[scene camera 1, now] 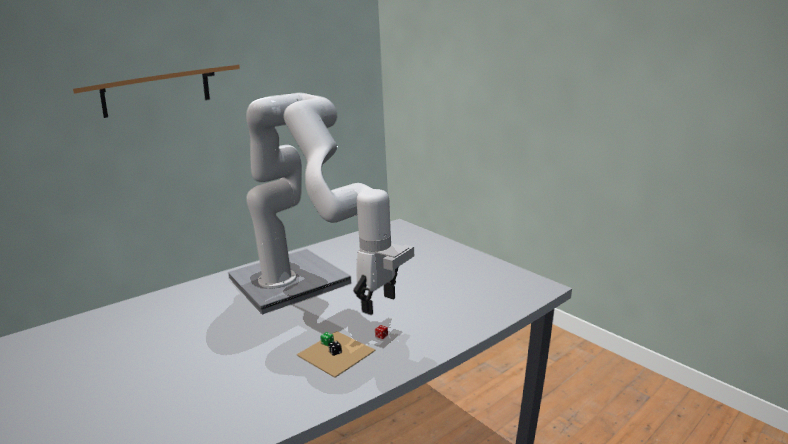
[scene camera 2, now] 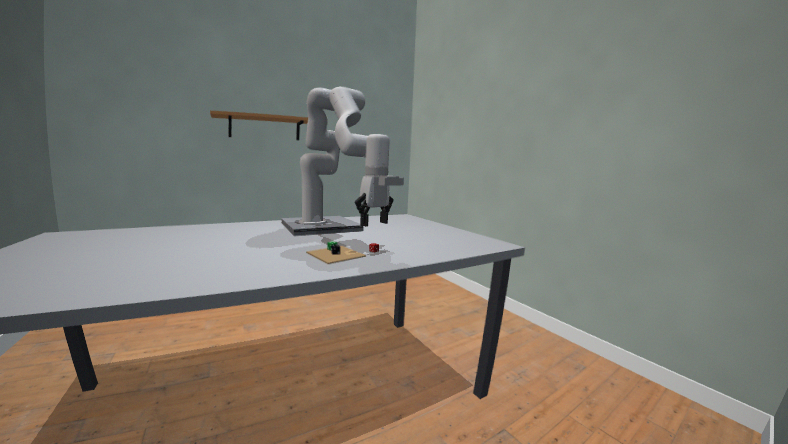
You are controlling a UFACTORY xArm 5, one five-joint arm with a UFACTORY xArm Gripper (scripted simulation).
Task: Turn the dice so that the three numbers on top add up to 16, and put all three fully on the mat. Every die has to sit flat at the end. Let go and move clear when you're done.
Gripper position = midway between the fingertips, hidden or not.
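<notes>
Scene camera 1 shows my gripper [scene camera 1: 378,305] and a tan mat [scene camera 1: 353,351]. In scene camera 2, my gripper [scene camera 2: 374,224] is visible as well.
</notes>
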